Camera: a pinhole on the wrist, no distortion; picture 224 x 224 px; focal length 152.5 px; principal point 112.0 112.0 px. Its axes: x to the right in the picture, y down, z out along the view. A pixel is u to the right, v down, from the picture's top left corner.
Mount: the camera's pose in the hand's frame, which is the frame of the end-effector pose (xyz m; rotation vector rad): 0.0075 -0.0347 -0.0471 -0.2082 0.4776 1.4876
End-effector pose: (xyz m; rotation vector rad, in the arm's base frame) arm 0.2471 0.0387 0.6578 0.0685 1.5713 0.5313
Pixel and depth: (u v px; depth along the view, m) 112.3 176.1 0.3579
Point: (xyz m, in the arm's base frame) 0.5001 0.2105 0.7837
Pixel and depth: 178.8 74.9 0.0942
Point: 0.2467 0.0958 0.6291
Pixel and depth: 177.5 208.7 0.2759
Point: 0.3683 0.2282 0.8432
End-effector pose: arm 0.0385 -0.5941 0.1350 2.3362 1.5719 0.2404
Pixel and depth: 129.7 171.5 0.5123
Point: 0.3485 -0.8394 -0.1621
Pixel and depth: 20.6 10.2 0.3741
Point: 0.1772 -0.3224 -0.2332
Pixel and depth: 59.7 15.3 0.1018
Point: 0.0621 -0.5101 0.0763
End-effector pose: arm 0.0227 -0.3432 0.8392 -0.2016 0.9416 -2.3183
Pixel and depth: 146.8 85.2 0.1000
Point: 0.0120 -0.4005 0.8393
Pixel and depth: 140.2 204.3 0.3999
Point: 0.3693 -0.5524 0.9354
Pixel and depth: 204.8 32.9 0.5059
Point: 0.0311 -0.9314 0.6855
